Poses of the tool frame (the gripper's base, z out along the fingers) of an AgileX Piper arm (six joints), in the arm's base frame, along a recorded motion.
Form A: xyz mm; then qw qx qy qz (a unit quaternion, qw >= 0).
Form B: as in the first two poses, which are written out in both.
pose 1, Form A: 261, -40, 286, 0.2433, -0.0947, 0.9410, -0.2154
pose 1, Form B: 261, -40, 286, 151.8, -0.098, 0.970, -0.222
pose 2, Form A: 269, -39, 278, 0.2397, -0.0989, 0.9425, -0.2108
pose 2, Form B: 269, -39, 278, 152.3, -0.102, 0.971, -0.217
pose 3, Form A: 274, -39, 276, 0.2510, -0.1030, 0.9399, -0.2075
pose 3, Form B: 274, -39, 276, 150.9, -0.106, 0.971, -0.214
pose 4, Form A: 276, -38, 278, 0.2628, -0.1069, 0.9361, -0.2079
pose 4, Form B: 276, -38, 278, 149.5, -0.111, 0.970, -0.215
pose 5, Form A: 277, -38, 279, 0.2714, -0.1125, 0.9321, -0.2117
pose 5, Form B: 277, -38, 279, 148.5, -0.117, 0.968, -0.220
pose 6, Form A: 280, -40, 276, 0.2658, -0.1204, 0.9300, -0.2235
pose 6, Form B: 280, -40, 276, 149.2, -0.125, 0.965, -0.232
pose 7, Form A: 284, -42, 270, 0.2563, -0.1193, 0.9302, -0.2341
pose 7, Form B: 284, -42, 270, 150.3, -0.123, 0.962, -0.242
